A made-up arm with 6 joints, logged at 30 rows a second.
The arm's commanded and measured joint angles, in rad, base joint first. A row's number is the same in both.
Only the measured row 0 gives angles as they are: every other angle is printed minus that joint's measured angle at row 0.
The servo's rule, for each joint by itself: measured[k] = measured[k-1] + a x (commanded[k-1-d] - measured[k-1]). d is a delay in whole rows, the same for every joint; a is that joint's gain. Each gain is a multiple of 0.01, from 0.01 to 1. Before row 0 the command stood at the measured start. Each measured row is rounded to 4 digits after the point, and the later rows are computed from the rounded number. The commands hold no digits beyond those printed.
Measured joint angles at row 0:
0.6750 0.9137 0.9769 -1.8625 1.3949 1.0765
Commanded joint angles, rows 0 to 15:
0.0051 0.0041 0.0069 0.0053 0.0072 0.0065
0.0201 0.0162 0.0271 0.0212 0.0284 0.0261
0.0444 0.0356 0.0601 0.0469 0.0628 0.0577
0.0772 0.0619 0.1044 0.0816 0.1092 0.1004
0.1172 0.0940 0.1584 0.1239 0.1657 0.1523
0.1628 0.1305 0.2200 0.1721 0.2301 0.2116
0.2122 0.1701 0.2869 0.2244 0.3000 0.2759
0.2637 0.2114 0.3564 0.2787 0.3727 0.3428
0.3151 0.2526 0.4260 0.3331 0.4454 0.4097
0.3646 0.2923 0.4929 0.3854 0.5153 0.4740
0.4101 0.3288 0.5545 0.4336 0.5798 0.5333
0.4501 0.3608 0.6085 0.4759 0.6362 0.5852
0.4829 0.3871 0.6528 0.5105 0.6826 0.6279
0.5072 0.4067 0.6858 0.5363 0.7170 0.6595
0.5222 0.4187 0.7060 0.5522 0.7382 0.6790
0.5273 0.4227 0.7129 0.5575 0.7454 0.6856
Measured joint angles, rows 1 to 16:
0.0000 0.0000 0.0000 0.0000 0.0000 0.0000
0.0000 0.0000 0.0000 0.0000 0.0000 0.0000
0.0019 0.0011 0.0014 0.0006 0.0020 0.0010
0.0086 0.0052 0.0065 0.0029 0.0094 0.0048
0.0218 0.0134 0.0172 0.0077 0.0244 0.0127
0.0423 0.0265 0.0346 0.0158 0.0481 0.0259
0.0700 0.0447 0.0594 0.0277 0.0810 0.0449
0.1043 0.0679 0.0915 0.0436 0.1227 0.0699
0.1442 0.0955 0.1306 0.0635 0.1723 0.1008
0.1884 0.1268 0.1758 0.0872 0.2284 0.1371
0.2353 0.1608 0.2258 0.1142 0.2892 0.1780
0.2831 0.1963 0.2792 0.1440 0.3525 0.2224
0.3301 0.2321 0.3343 0.1759 0.4161 0.2690
0.3745 0.2668 0.3891 0.2089 0.4777 0.3164
0.4146 0.2993 0.4418 0.2421 0.5351 0.3631
0.4489 0.3283 0.4906 0.2745 0.5860 0.4076
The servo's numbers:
d 2
a 0.37 0.27 0.20 0.11 0.28 0.15

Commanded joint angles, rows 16 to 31:
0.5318 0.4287 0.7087 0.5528 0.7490 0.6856
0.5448 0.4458 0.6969 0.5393 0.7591 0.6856
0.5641 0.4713 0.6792 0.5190 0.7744 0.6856
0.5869 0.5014 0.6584 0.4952 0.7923 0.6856
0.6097 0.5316 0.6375 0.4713 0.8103 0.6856
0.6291 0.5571 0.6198 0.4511 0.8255 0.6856
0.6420 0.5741 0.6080 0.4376 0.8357 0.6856
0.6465 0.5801 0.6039 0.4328 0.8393 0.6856
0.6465 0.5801 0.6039 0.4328 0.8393 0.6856
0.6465 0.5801 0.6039 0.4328 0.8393 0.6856
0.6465 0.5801 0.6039 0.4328 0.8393 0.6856
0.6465 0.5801 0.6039 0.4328 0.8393 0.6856
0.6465 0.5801 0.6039 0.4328 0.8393 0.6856
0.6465 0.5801 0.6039 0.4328 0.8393 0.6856
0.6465 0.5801 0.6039 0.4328 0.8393 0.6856
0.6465 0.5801 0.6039 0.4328 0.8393 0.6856
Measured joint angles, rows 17 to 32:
0.4760 0.3527 0.5337 0.3050 0.6286 0.4483
0.4950 0.3716 0.5695 0.3328 0.6613 0.4839
0.5086 0.3870 0.5973 0.3570 0.6859 0.5142
0.5220 0.4029 0.6172 0.3771 0.7064 0.5399
0.5376 0.4214 0.6296 0.3927 0.7254 0.5618
0.5558 0.4430 0.6354 0.4040 0.7441 0.5804
0.5757 0.4669 0.6358 0.4114 0.7626 0.5962
0.5955 0.4913 0.6326 0.4158 0.7802 0.6096
0.6127 0.5137 0.6277 0.4182 0.7957 0.6210
0.6252 0.5316 0.6229 0.4198 0.8079 0.6307
0.6331 0.5447 0.6191 0.4212 0.8167 0.6389
0.6381 0.5543 0.6161 0.4225 0.8230 0.6459
0.6412 0.5613 0.6137 0.4236 0.8276 0.6519
0.6432 0.5664 0.6117 0.4246 0.8309 0.6570
0.6444 0.5701 0.6101 0.4255 0.8333 0.6613
0.6452 0.5728 0.6089 0.4263 0.8350 0.6649

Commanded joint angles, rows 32 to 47:
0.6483 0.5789 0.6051 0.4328 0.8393 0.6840
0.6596 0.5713 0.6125 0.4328 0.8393 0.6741
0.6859 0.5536 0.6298 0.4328 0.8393 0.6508
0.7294 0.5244 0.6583 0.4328 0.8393 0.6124
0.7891 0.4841 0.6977 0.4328 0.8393 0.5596
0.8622 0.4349 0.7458 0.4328 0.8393 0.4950
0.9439 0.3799 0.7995 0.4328 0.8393 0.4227
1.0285 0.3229 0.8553 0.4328 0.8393 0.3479
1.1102 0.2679 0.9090 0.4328 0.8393 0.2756
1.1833 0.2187 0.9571 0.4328 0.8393 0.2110
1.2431 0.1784 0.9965 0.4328 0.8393 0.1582
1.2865 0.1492 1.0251 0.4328 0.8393 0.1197
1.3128 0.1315 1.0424 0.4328 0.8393 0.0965
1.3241 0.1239 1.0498 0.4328 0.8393 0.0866
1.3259 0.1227 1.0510 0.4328 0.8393 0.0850
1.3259 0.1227 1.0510 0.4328 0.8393 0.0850
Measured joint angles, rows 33 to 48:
0.6457 0.5748 0.6079 0.4270 0.8362 0.6680
0.6460 0.5762 0.6071 0.4276 0.8371 0.6706
0.6469 0.5769 0.6067 0.4282 0.8377 0.6726
0.6516 0.5754 0.6079 0.4287 0.8381 0.6728
0.6643 0.5695 0.6123 0.4292 0.8384 0.6695
0.6884 0.5573 0.6215 0.4296 0.8387 0.6609
0.7257 0.5375 0.6367 0.4300 0.8389 0.6457
0.7762 0.5098 0.6585 0.4303 0.8390 0.6231
0.8382 0.4747 0.6867 0.4306 0.8391 0.5930
0.9086 0.4337 0.7204 0.4308 0.8392 0.5562
0.9832 0.3889 0.7581 0.4310 0.8392 0.5141
1.0572 0.3429 0.7979 0.4312 0.8392 0.4686
1.1260 0.2985 0.8376 0.4314 0.8392 0.4220
1.1854 0.2582 0.8751 0.4316 0.8392 0.3767
1.2325 0.2240 0.9086 0.4317 0.8392 0.3347
1.2664 0.1970 0.9368 0.4318 0.8392 0.2975

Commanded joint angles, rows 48 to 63:
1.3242 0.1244 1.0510 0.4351 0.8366 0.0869
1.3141 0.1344 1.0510 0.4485 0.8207 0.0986
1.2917 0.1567 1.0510 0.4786 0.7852 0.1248
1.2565 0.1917 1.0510 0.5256 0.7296 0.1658
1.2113 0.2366 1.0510 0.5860 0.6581 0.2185
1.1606 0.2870 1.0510 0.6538 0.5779 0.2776
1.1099 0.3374 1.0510 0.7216 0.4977 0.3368
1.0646 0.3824 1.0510 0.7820 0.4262 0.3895
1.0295 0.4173 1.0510 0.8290 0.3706 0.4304
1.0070 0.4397 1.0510 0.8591 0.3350 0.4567
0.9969 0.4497 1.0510 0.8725 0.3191 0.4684
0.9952 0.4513 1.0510 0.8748 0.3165 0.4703
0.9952 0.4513 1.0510 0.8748 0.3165 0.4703
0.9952 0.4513 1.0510 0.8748 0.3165 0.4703
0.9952 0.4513 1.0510 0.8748 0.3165 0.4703
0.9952 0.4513 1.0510 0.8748 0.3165 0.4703
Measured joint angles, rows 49 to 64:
1.2884 0.1769 0.9596 0.4319 0.8392 0.2656
1.3023 0.1623 0.9779 0.4320 0.8392 0.2385
1.3104 0.1521 0.9925 0.4323 0.8385 0.2158
1.3118 0.1473 1.0042 0.4341 0.8335 0.1982
1.3044 0.1498 1.0136 0.4390 0.8200 0.1872
1.2867 0.1611 1.0211 0.4485 0.7947 0.1840
1.2588 0.1815 1.0271 0.4636 0.7565 0.1892
1.2225 0.2100 1.0319 0.4845 0.7065 0.2025
1.1808 0.2444 1.0357 0.5106 0.6480 0.2226
1.1378 0.2817 1.0388 0.5405 0.5859 0.2476
1.0977 0.3183 1.0412 0.5722 0.5256 0.2750
1.0641 0.3511 1.0432 0.6038 0.4722 0.3023
1.0392 0.3777 1.0448 0.6334 0.4293 0.3272
1.0229 0.3976 1.0460 0.6600 0.3977 0.3487
1.0127 0.4121 1.0470 0.6836 0.3750 0.3669
1.0062 0.4227 1.0478 0.7046 0.3586 0.3824

